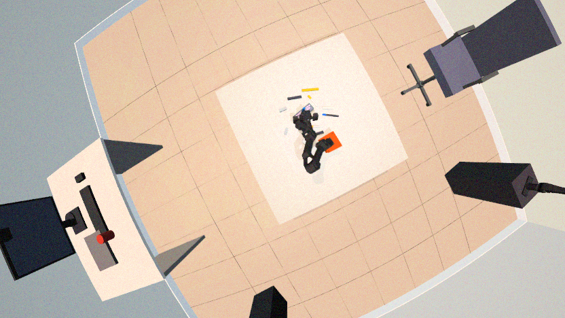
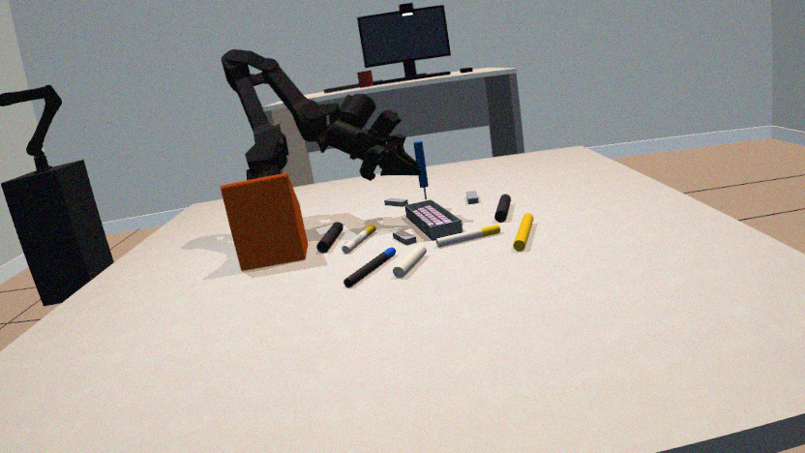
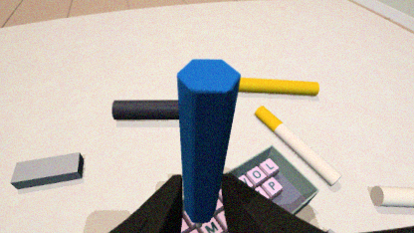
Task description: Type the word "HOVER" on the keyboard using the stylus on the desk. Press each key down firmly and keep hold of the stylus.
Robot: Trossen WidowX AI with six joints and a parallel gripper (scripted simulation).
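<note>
The grey eraser lies 100 mm below my gripper tip, 80 mm to the right of it and 70 mm behind it. The rest, counted from my gripper tip: black blue-capped pen (180 mm to the right, 120 mm behind, 100 mm below); blue stylus (20 mm below); white cylinder (210 mm to the right, 100 mm below, 80 mm behind).
</note>
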